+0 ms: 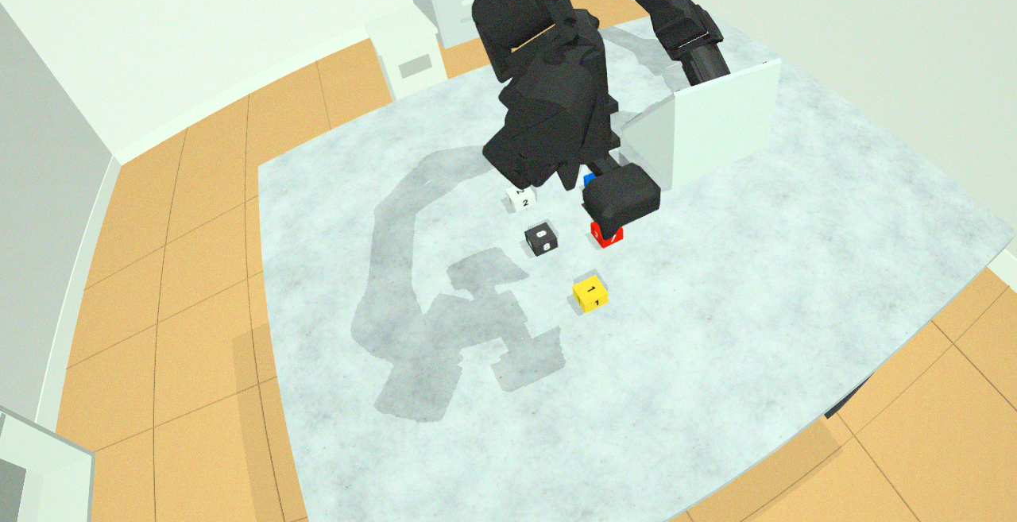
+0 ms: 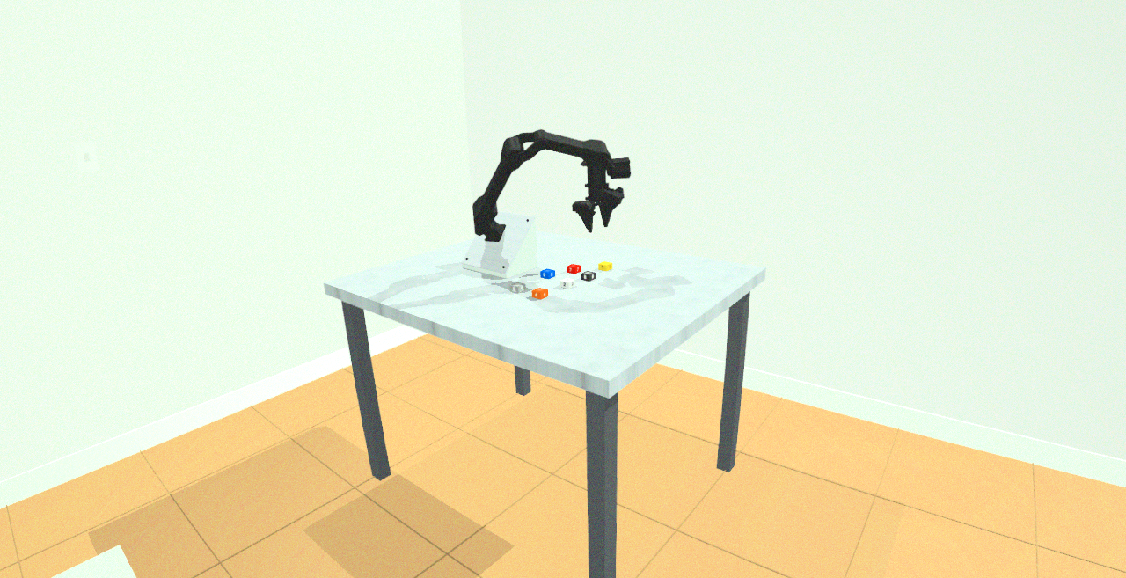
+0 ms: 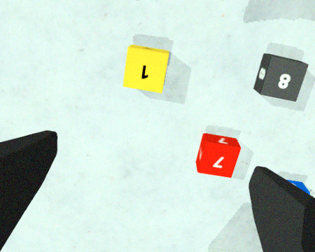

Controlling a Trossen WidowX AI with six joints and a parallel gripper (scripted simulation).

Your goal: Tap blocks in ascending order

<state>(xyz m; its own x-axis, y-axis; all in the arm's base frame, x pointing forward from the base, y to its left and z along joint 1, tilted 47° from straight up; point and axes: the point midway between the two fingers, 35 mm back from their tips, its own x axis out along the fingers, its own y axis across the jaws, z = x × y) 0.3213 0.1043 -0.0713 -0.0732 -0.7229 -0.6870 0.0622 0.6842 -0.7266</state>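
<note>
Right now the blue block is 14 cm to the right of my gripper tip, 12 cm below it and 10 cm behind it. Round my gripper tip: yellow block 12 cm below, 2 cm to the left, 1 cm ahead; then red block 12 cm below, 6 cm to the right, 6 cm behind; then black block 12 cm below, 10 cm to the right, 2 cm ahead.
</note>
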